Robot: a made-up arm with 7 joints.
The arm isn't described. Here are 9 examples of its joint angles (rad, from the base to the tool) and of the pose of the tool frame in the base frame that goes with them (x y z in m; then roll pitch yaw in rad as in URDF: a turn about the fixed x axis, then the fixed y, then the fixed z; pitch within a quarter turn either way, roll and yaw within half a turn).
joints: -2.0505 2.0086 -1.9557 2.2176 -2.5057 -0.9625 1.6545
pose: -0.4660 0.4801 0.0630 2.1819 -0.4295 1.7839
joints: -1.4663 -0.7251 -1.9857 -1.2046 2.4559 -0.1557 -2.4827
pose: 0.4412 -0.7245 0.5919 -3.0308 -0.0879 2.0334
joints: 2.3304 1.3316 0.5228 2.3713 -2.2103 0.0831 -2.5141
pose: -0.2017 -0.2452 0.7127 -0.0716 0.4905 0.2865
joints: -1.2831 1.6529 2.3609 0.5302 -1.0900 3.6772 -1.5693
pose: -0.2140 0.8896 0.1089 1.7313 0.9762 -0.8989
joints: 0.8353 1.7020 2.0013 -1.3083 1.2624 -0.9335 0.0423
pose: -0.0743 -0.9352 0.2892 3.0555 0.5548 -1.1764
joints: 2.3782 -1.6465 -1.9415 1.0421 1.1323 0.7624 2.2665
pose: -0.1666 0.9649 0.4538 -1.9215 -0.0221 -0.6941
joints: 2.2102 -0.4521 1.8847 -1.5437 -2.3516 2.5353 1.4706
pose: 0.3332 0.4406 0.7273 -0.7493 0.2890 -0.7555
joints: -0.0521 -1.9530 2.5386 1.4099 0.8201 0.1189 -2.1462
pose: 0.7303 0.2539 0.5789 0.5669 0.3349 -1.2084
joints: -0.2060 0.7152 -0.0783 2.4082 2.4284 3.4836 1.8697
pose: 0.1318 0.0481 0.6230 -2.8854 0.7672 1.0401
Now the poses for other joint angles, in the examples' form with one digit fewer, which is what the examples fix.
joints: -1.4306 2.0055 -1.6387 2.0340 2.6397 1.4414 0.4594
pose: -0.563 0.111 0.299 1.416 -0.391 -1.052
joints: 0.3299 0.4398 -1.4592 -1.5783 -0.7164 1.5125 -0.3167
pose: -0.275 0.382 0.593 -1.602 0.102 0.478
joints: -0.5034 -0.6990 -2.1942 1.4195 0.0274 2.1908 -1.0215
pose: -0.027 -0.485 1.011 0.568 0.277 -0.705
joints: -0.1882 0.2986 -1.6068 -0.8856 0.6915 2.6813 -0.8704
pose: -0.199 0.299 1.025 -2.229 0.854 -0.209
